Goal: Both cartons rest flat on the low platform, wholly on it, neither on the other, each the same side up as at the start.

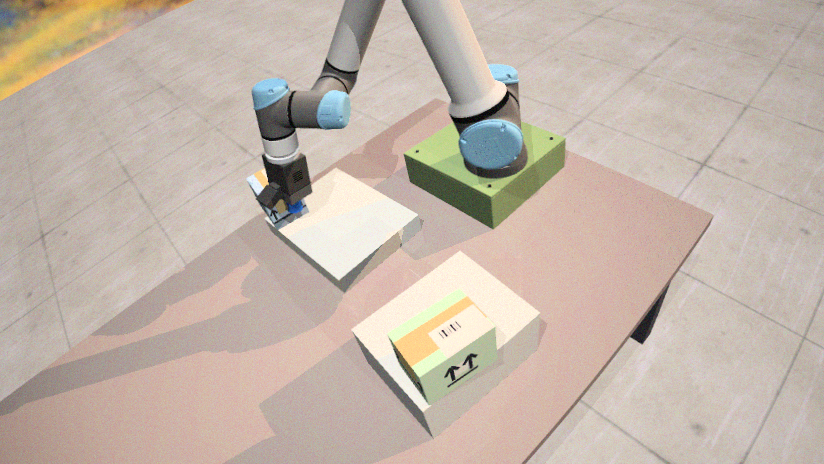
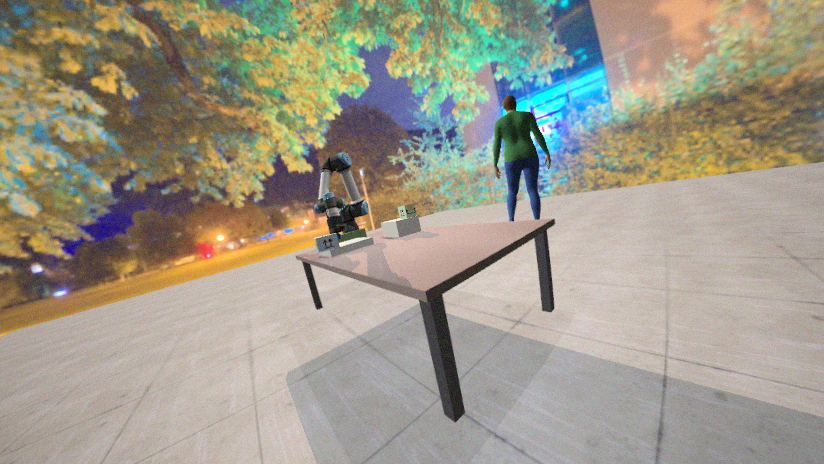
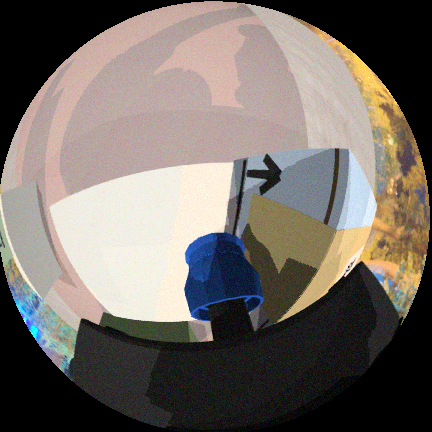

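Seen in the pictures: hand at its tool point: (image 1: pixel 295 208) (image 2: pixel 339 239) (image 3: pixel 215 256); arm's base at its link origin: (image 2: pixel 351 231).
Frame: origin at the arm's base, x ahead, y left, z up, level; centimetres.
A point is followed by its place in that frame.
Observation:
A pale-blue carton with orange tape (image 1: pixel 273 214) @(z 0.2, x 42.4, y -33.7 cm) (image 2: pixel 327 243) @(z -0.5, x 41.6, y -40.9 cm) (image 3: pixel 300 175) stands upright at the far-left end of the low white platform (image 1: pixel 351 230) @(z -4.7, x 33.0, y -17.5 cm) (image 3: pixel 125 240) @(z -4.7, x 37.9, y -22.6 cm). It seems to reach past the platform's edge. My suction cup (image 1: pixel 295 206) (image 3: pixel 215 242) is low beside the carton's arrow-marked side, over the platform, not on the carton's top. No carton hangs from it; whether it touches the side or the platform is unclear. A pale-green carton with orange tape (image 1: pixel 460 366) @(z 7.8, x 50.1, y 28.8 cm) (image 2: pixel 410 210) @(z 7.5, x 54.9, y 22.6 cm) stands upright on the taller white block (image 1: pixel 507 305) @(z 2.5, x 34.6, y 26.2 cm) (image 2: pixel 394 228) @(z -2.7, x 49.7, y 7.9 cm).
The green base block (image 1: pixel 449 187) @(z -3.4, x 10.8, y -6.0 cm) (image 3: pixel 150 330) @(z -6.0, x 10.2, y -11.5 cm) under the arm stands behind and right of the low platform. Both platforms stand on the pinkish table (image 1: pixel 611 224) @(z -9.5, x -3.5, y 29.0 cm) (image 2: pixel 426 262) @(z -9.5, x 123.0, y -40.2 cm). A person in a green top (image 2: pixel 516 135) stands beyond the table.

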